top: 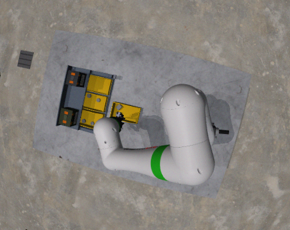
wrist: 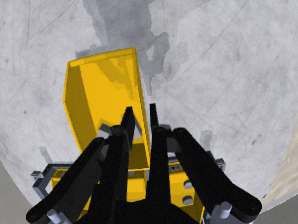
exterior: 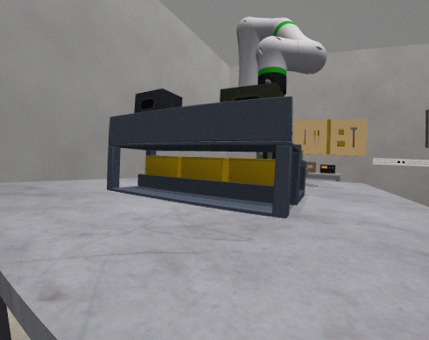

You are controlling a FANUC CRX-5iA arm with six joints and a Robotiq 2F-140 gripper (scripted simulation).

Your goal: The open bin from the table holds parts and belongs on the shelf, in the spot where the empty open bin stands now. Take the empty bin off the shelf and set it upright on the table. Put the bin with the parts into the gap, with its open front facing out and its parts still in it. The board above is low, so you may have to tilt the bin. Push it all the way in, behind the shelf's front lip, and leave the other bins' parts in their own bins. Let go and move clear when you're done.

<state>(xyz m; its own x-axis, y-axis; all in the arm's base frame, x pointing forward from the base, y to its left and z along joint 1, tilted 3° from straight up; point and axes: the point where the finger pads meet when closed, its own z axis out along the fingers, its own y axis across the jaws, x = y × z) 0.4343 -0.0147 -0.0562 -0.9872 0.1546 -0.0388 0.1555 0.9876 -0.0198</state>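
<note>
My gripper is now 8 cm to the left of the grey part, 7 cm above it and 3 cm short of it. The rest, counted from my hand: dark shelf: 23 cm ahead, 10 cm to the right, 2 cm below; then black box: 28 cm ahead, 23 cm to the right, 8 cm above.
</note>
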